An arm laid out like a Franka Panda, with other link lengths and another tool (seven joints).
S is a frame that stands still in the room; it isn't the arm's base.
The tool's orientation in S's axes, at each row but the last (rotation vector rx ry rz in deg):
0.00 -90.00 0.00
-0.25 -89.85 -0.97
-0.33 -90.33 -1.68
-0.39 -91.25 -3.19
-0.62 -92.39 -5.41
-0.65 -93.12 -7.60
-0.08 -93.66 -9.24
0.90 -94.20 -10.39
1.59 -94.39 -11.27
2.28 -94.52 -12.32
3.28 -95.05 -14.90
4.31 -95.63 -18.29
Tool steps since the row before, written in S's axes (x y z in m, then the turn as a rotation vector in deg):
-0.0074 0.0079 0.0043 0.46 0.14 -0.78
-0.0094 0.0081 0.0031 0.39 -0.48 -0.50
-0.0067 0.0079 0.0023 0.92 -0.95 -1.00
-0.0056 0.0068 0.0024 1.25 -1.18 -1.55
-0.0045 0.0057 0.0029 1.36 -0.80 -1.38
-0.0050 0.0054 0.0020 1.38 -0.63 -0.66
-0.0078 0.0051 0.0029 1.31 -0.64 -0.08
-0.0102 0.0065 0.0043 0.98 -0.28 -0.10
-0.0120 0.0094 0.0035 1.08 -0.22 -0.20
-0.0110 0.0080 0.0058 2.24 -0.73 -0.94
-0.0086 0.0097 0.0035 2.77 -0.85 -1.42
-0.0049 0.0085 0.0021 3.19 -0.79 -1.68
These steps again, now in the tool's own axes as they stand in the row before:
0.0043 0.0079 0.0074 -0.78 0.14 -0.46
0.0030 0.0080 0.0095 -0.50 -0.48 -0.40
0.0022 0.0078 0.0069 -0.99 -0.94 -0.94
0.0023 0.0066 0.0058 -1.54 -1.18 -1.26
0.0028 0.0055 0.0048 -1.40 -0.78 -1.35
0.0019 0.0051 0.0054 -0.69 -0.56 -1.40
0.0029 0.0046 0.0081 -0.11 -0.51 -1.36
0.0043 0.0060 0.0105 -0.15 -0.19 -1.00
0.0032 0.0086 0.0127 -0.26 -0.14 -1.08
0.0055 0.0077 0.0114 -1.02 -0.64 -2.23
0.0025 0.0091 0.0095 -1.52 -0.79 -2.73
0.0007 0.0080 0.0060 -1.84 -0.74 -3.11

